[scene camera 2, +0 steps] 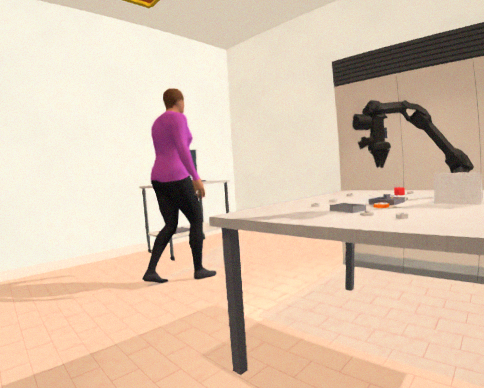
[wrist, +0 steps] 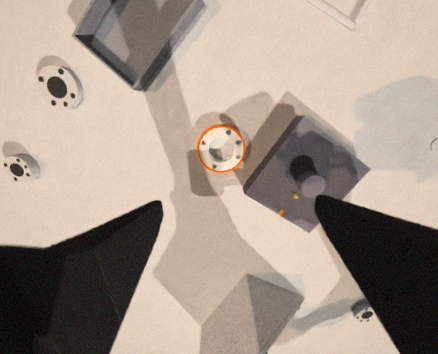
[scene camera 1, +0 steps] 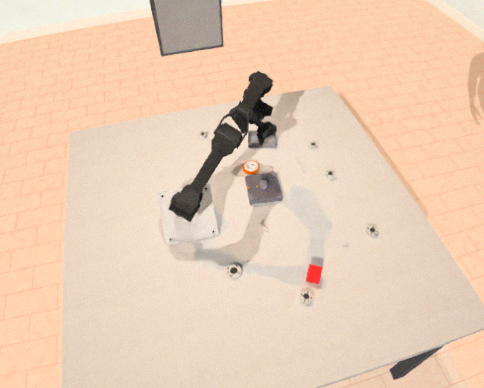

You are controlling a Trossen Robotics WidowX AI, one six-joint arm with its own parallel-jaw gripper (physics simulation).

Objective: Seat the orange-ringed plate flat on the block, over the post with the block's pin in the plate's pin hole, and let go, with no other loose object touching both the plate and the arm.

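Note:
The orange-ringed plate lies flat on the table, white with small holes round its middle, close beside the block but apart from it. The dark grey-purple block carries an upright round post. A small yellow spot and an orange mark show on its top. My gripper is open and empty, pointing down well above the table. In the wrist view the plate shows beyond the gap between the fingertips; the right fingertip overlaps the block's edge.
An open dark tray stands near the plate. Several plain white discs lie around, including one disc near the pale base block and another beside the tray. A red cube stands farther off.

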